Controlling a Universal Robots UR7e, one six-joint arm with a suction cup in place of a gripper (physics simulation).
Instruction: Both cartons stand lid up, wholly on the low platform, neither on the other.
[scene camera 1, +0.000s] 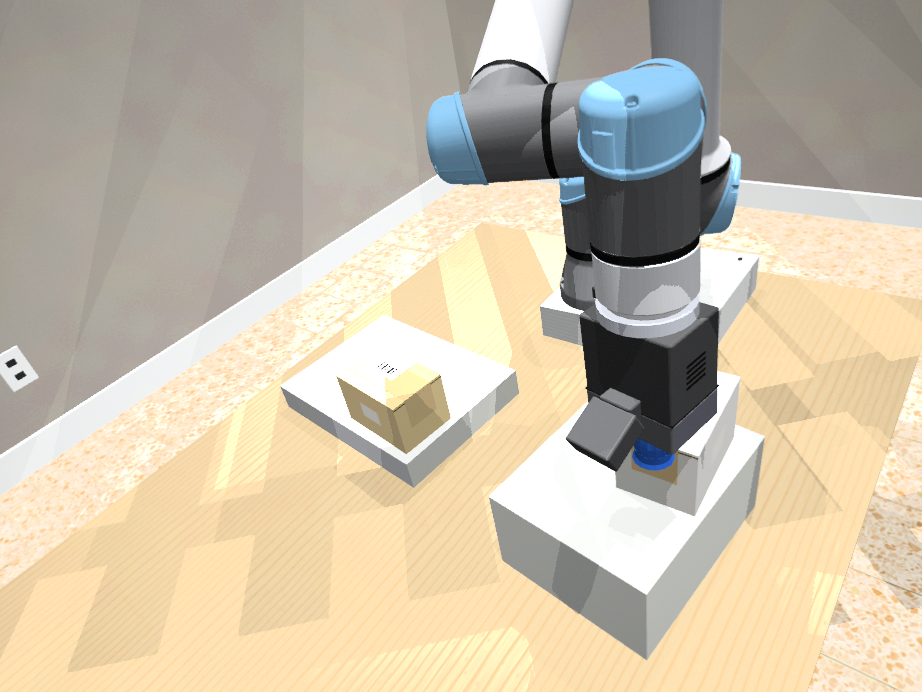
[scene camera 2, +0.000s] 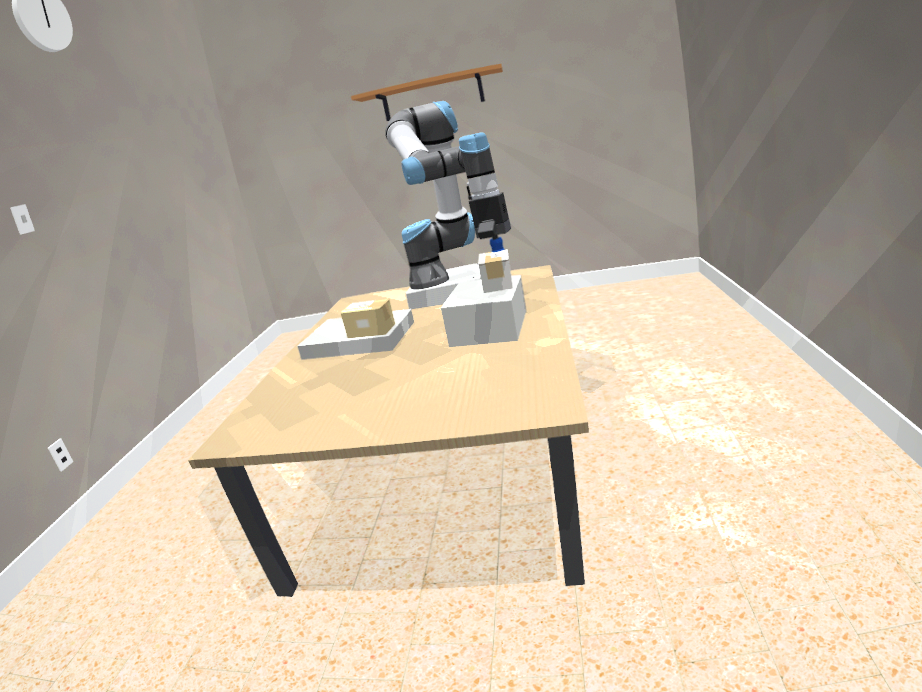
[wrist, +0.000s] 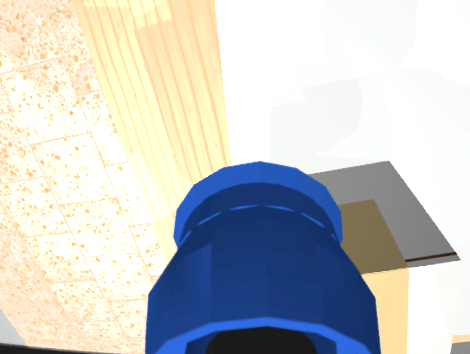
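Note:
A tan carton stands with its printed, taped lid up on the low platform, near its front corner. A white carton with tan tape stands upright on the taller block. My blue suction cup is close to the white carton's front upper edge, a little above its top in scene camera 2, and holds nothing. The gripper body hides most of that carton's top in scene camera 1.
The wooden table carries both supports, with bare wood between them. The arm's base stands on a white plinth behind them. The taller block is near the table's right side, and a wall shelf hangs behind the arm.

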